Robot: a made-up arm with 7 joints.
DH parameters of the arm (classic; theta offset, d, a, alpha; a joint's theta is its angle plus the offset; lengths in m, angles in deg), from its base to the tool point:
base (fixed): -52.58 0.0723 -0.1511 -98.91
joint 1: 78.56 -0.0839 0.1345 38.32
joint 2: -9.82 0 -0.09 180
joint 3: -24.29 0.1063 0.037 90
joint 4: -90 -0.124 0.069 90
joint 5: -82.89 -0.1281 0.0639 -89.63
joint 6: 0 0.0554 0.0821 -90.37
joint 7: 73.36 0 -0.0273 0
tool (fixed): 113.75 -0.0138 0 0
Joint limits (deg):
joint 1: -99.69..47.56
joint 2: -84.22..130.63
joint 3: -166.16..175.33
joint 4: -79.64..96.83
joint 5: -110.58..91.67
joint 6: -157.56..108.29
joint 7: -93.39..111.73
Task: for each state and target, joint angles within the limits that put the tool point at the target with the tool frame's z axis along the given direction. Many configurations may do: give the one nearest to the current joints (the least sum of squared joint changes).
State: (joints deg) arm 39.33 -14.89 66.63 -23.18 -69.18 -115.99 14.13
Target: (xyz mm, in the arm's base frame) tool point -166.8 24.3 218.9 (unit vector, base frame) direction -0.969 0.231 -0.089
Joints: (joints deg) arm 7.28 -24.65 67.55 -33.51 -110.58 -134.63 14.43
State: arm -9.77 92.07 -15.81 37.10 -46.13 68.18 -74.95
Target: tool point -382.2 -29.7 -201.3 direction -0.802 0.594 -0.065
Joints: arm -5.84 69.55 -14.06 72.23 -80.41 20.14 -81.10
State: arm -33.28 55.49 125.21 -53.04 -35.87 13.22 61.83
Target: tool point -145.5 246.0 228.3 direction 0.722 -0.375 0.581
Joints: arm -44.88 47.22 158.48 -58.65 2.68 19.63 48.76
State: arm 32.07 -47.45 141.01 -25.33 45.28 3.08 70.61
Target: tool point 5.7 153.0 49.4 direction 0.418 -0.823 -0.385
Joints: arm 47.56 -16.69 104.22 -42.26 71.97 11.13 52.51
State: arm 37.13 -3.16 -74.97 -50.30 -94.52 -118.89 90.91
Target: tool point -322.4 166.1 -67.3 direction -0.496 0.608 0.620
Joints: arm 47.56 -7.87 -69.13 -57.29 -108.63 -103.44 78.02
